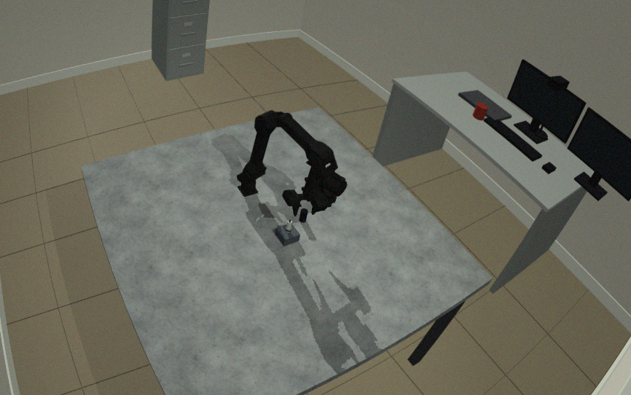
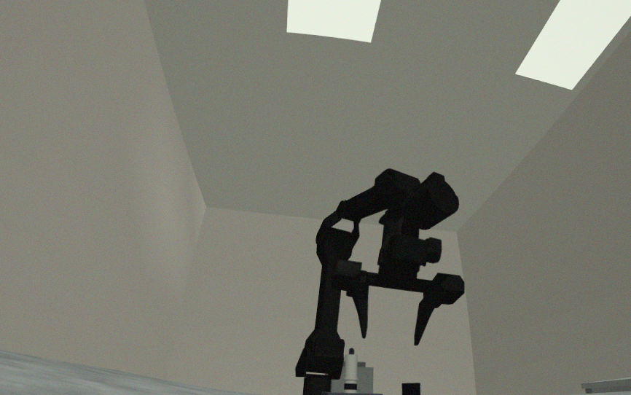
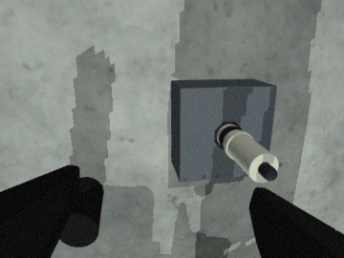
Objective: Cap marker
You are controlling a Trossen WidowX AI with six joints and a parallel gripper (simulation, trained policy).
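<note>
The black cap lies 6 cm behind my gripper tip, 5 cm to the left of it and 8 cm below it. Round my gripper tip: white marker (1 cm behind, 5 cm to the right, 3 cm below).
</note>
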